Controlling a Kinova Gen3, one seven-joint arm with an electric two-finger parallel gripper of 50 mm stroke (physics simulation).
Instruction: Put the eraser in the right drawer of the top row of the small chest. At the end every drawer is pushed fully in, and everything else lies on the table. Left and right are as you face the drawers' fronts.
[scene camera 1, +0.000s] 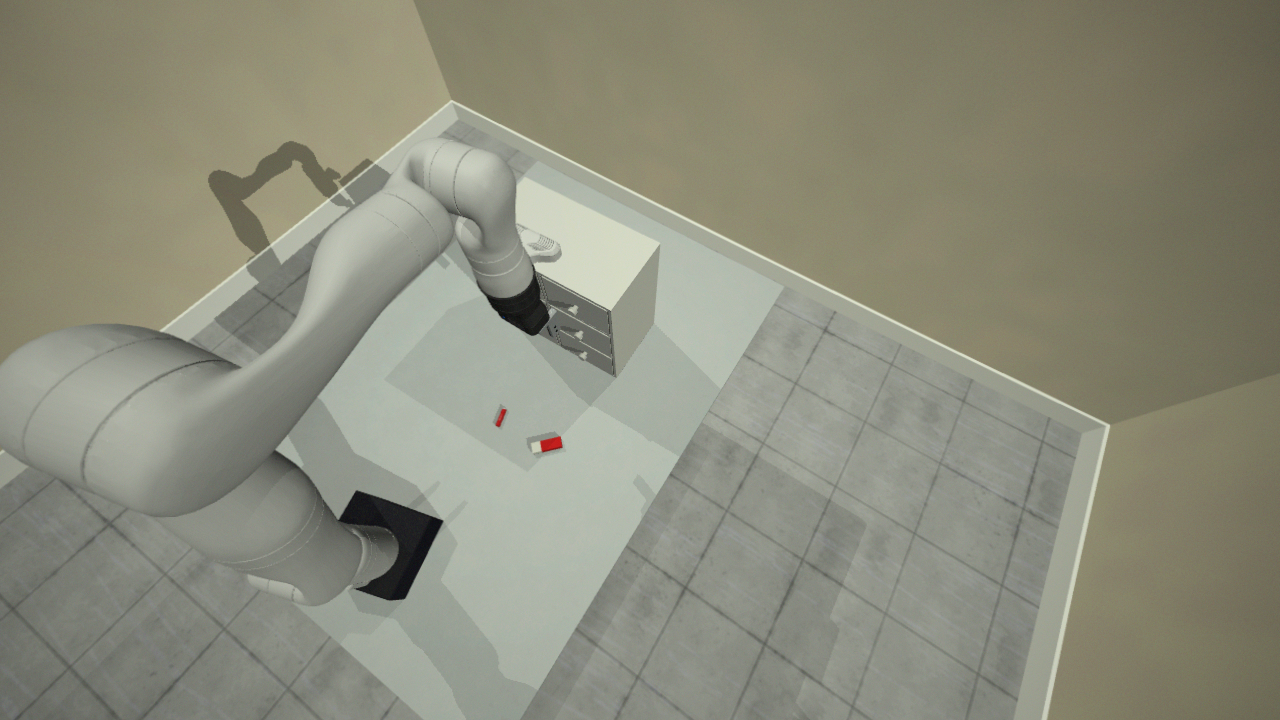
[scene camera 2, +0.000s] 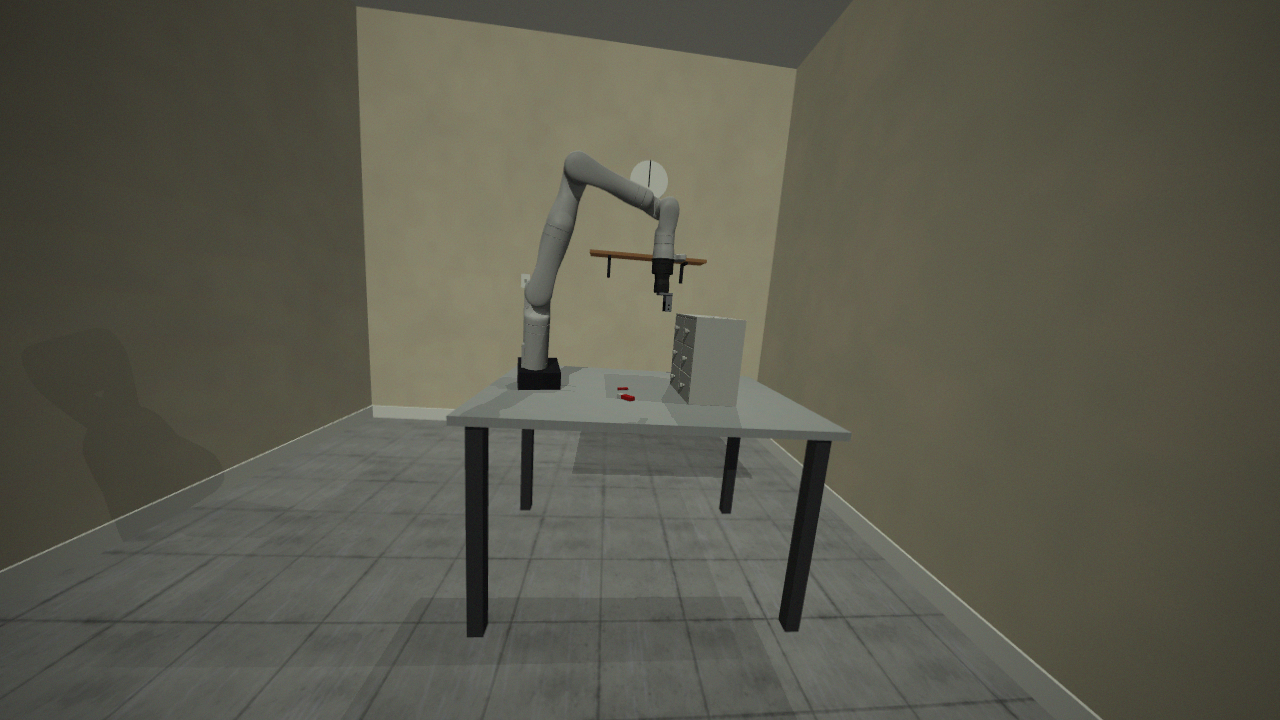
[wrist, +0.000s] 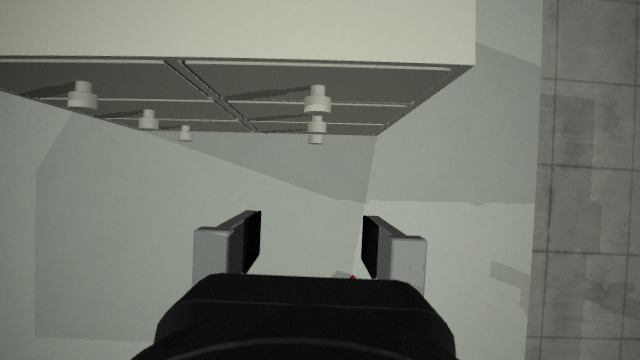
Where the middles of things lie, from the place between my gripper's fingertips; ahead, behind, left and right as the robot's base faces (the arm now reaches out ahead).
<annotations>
The small chest (scene camera 1: 615, 267) is 18 cm ahead of my hand, 16 cm below it and 8 cm to the left of it.
</annotations>
